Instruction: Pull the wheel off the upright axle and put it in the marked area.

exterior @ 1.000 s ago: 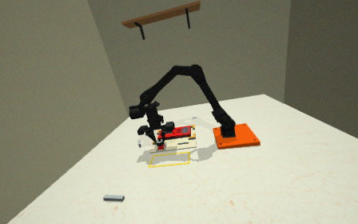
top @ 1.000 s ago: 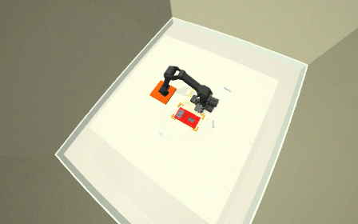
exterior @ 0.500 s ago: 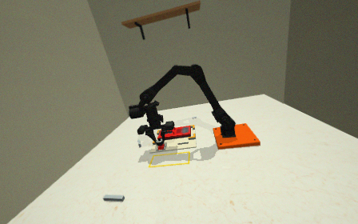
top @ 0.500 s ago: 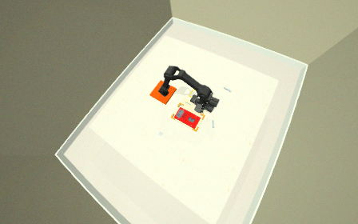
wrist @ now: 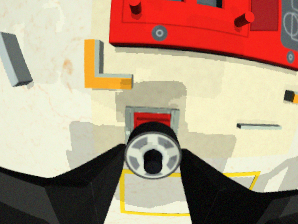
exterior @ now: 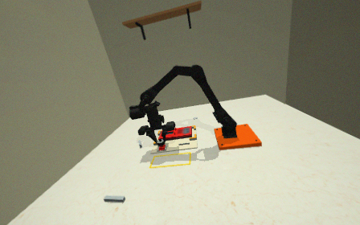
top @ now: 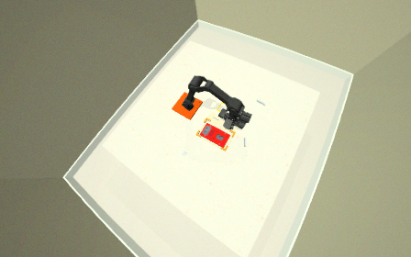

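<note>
The pale base board lies 40 mm behind my gripper tip, 100 mm to the right of it and 30 mm below it. Round my gripper tip: wheel right at my gripper tip.
</note>
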